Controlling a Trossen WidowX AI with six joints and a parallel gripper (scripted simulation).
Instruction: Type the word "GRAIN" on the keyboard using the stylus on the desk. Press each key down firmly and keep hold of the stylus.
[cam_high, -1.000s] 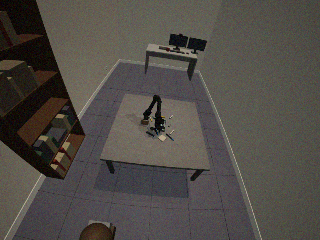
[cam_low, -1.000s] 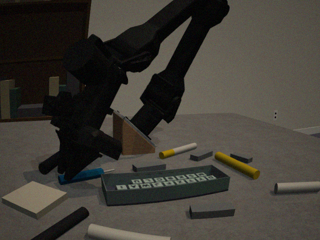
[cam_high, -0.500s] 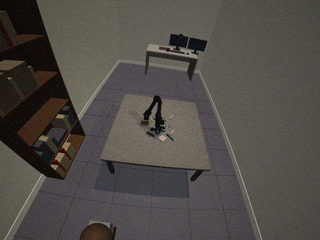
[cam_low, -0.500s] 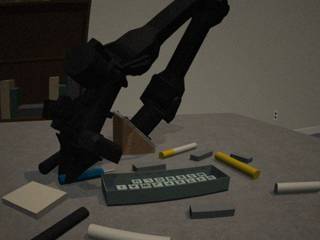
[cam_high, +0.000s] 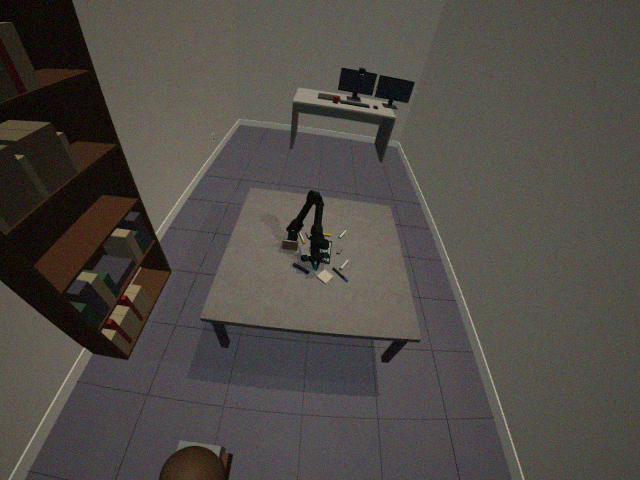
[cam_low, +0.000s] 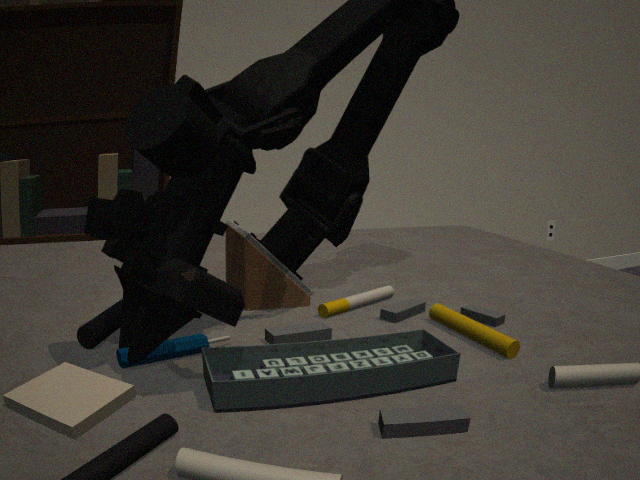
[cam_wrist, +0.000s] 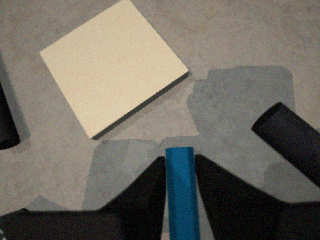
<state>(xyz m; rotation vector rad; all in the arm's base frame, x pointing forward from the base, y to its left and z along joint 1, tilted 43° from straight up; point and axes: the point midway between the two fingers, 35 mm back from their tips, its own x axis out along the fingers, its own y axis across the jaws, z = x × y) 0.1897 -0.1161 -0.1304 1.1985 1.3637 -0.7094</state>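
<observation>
My gripper tip is 30 mm past the blue stylus and 70 mm to the right of it. Round my gripper tip: cream pad (70 mm ahead, 50 mm to the right); black cylinder (100 mm behind, 20 mm to the right); thin grey tip (40 mm behind, 100 mm to the left).
</observation>
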